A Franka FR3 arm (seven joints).
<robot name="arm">
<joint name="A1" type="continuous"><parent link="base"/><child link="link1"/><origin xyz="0.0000 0.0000 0.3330" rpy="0.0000 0.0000 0.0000"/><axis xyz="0 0 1"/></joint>
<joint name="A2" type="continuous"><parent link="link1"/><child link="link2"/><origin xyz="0.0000 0.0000 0.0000" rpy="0.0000 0.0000 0.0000"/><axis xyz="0 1 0"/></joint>
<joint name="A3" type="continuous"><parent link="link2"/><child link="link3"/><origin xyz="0.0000 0.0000 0.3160" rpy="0.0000 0.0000 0.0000"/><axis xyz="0 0 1"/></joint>
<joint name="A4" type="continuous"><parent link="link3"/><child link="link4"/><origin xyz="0.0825 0.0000 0.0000" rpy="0.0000 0.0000 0.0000"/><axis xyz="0 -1 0"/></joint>
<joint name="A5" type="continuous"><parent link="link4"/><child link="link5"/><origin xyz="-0.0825 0.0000 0.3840" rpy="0.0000 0.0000 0.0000"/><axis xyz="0 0 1"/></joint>
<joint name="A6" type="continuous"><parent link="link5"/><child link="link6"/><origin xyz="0.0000 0.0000 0.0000" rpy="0.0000 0.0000 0.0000"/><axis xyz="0 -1 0"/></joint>
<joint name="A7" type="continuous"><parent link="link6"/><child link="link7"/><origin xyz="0.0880 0.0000 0.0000" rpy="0.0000 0.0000 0.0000"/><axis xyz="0 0 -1"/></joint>
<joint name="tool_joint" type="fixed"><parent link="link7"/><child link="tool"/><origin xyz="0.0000 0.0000 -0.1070" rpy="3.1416 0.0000 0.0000"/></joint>
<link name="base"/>
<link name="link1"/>
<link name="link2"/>
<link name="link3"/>
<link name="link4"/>
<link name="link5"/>
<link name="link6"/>
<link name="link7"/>
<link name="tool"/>
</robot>
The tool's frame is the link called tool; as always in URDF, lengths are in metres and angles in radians. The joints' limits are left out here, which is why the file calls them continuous.
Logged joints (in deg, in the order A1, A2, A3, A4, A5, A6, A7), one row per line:
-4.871 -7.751 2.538 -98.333 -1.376 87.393 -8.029
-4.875 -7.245 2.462 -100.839 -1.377 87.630 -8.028
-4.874 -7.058 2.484 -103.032 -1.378 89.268 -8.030
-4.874 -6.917 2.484 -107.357 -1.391 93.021 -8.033
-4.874 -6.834 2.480 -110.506 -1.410 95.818 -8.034
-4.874 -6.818 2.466 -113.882 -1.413 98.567 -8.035
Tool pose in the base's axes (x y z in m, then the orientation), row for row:
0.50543 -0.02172 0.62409 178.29 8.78 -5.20
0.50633 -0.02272 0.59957 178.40 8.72 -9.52
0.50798 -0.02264 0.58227 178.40 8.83 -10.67
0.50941 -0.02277 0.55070 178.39 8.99 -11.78
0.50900 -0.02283 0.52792 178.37 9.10 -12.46
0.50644 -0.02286 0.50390 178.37 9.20 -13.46
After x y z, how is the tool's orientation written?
As a rotation vector, in degrees.
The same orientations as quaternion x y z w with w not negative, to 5 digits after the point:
0.99829 0.04916 -0.02912 0.01238
0.99734 0.04875 -0.05322 0.00989
0.99696 0.04934 -0.05963 0.00928
0.99653 0.05022 -0.06581 0.00869
0.99624 0.05083 -0.06959 0.00841
0.99582 0.05136 -0.07515 0.00774

